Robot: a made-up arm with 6 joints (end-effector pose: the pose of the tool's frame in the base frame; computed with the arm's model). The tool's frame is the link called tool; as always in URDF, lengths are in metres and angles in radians.
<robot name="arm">
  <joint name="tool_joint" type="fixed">
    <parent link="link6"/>
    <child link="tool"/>
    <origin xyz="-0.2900 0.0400 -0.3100" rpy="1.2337 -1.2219 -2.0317"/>
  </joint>
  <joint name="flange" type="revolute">
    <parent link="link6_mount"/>
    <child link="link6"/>
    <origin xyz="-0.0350 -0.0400 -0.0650" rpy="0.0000 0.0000 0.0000"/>
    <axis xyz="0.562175 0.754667 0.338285"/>
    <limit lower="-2.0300" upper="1.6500" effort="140" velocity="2.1"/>
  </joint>
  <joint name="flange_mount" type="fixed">
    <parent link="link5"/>
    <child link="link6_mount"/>
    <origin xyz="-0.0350 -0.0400 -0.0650" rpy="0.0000 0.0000 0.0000"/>
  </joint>
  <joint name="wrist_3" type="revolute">
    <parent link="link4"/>
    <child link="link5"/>
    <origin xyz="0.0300 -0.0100 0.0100" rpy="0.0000 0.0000 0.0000"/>
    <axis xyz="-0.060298 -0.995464 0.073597"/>
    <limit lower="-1.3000" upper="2.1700" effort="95" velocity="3.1"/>
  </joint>
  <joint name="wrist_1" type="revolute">
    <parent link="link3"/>
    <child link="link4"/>
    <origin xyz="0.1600 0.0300 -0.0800" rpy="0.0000 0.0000 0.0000"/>
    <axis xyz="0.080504 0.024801 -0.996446"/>
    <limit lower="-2.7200" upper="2.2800" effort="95" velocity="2.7"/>
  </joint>
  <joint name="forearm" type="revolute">
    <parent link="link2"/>
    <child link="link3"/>
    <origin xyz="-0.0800 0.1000 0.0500" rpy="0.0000 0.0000 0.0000"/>
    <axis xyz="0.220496 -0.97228 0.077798"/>
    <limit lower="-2.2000" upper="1.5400" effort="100" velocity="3"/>
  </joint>
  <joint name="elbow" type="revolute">
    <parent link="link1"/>
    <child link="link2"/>
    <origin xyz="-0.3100 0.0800 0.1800" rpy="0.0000 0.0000 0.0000"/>
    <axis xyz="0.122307 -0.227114 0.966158"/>
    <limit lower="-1.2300" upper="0.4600" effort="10" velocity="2.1"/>
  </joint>
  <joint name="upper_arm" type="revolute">
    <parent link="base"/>
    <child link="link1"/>
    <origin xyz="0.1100 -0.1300 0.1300" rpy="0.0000 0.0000 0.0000"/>
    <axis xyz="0 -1 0"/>
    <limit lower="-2.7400" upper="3.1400" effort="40" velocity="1.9"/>
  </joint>
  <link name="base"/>
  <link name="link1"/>
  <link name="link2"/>
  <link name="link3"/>
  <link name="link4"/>
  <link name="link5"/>
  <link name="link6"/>
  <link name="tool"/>
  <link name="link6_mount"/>
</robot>
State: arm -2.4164 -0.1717 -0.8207 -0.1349 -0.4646 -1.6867
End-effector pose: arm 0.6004 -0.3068 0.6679 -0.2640 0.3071 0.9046
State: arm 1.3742 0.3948 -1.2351 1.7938 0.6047 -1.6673
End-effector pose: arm -0.3454 -0.3454 -0.6033 1.5996 0.5465 -0.0594
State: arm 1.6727 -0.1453 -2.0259 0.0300 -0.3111 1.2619
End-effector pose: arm -0.3525 0.0873 -0.1252 -0.1646 0.3774 -1.0942
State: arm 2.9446 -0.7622 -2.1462 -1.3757 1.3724 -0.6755
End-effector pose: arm 0.7474 0.6822 0.0609 -2.0325 1.2873 1.0198
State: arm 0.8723 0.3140 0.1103 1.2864 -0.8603 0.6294
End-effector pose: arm -0.5766 0.4417 -0.0539 0.5873 -0.4382 -1.6054
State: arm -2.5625 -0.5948 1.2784 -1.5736 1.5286 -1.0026
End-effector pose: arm 0.2763 0.5048 -0.4296 0.4347 -1.3323 -1.7915
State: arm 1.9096 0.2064 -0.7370 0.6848 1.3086 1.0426
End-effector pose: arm 0.5737 -0.1653 -0.4184 -0.3888 2.7959 0.9216
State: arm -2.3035 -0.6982 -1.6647 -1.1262 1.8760 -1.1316
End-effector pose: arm -0.0633 0.2469 0.6724 -1.7022 -0.6001 0.1348
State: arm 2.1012 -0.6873 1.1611 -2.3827 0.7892 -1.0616
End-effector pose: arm -0.1430 0.2704 0.3759 -0.4027 0.8650 -1.5789
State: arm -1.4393 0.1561 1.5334 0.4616 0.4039 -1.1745
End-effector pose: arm 0.5463 0.0014 -0.0575 1.3635 2.1324 1.5914
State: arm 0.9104 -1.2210 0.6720 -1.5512 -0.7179 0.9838
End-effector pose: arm -0.6092 -0.1735 0.0298 -0.6488 -0.9764 -0.6911
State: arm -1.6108 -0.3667 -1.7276 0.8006 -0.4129 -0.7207
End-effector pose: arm 0.5650 0.4240 0.8538 -1.3389 1.0396 1.7788
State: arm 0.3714 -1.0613 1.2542 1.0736 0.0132 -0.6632
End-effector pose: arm 0.3227 -0.2307 0.1031 0.8204 0.8200 1.6768
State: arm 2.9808 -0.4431 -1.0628 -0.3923 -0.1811 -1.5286
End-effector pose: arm 0.9410 -0.1934 0.1261 -0.0952 1.3585 1.0364
